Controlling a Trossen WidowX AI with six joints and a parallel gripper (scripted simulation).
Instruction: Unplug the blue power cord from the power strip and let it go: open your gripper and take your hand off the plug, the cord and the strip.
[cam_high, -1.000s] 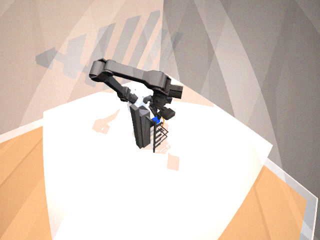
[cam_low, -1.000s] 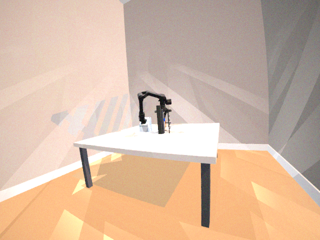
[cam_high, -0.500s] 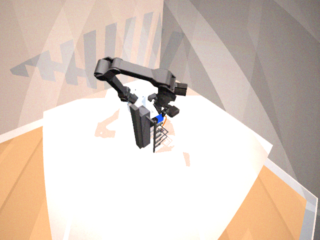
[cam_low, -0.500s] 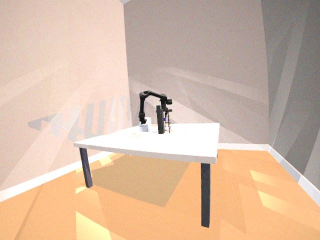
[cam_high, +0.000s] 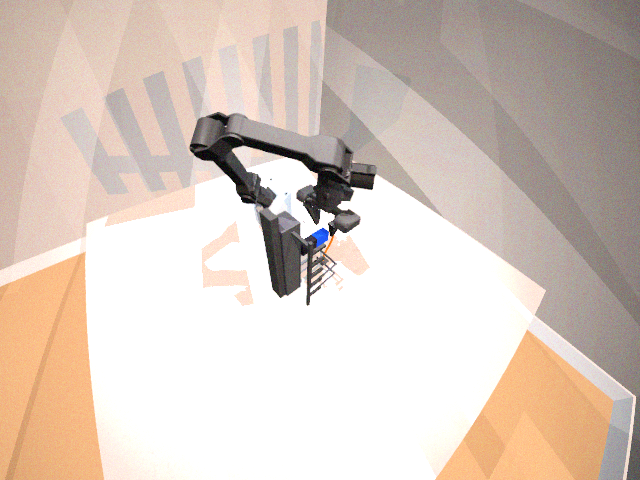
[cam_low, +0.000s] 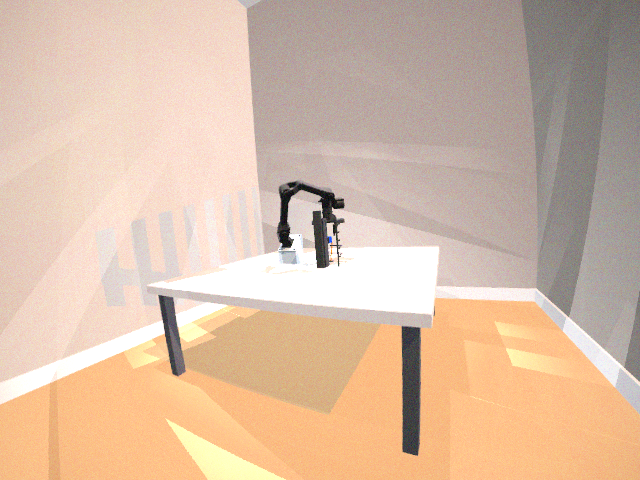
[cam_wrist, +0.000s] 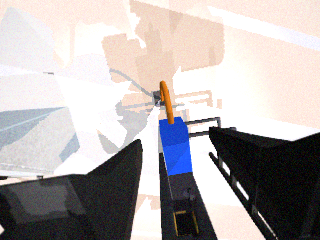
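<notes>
Now: gripper tip 10 mm short of the blue plug, 30 mm to the left of it and 10 mm above it.
</notes>
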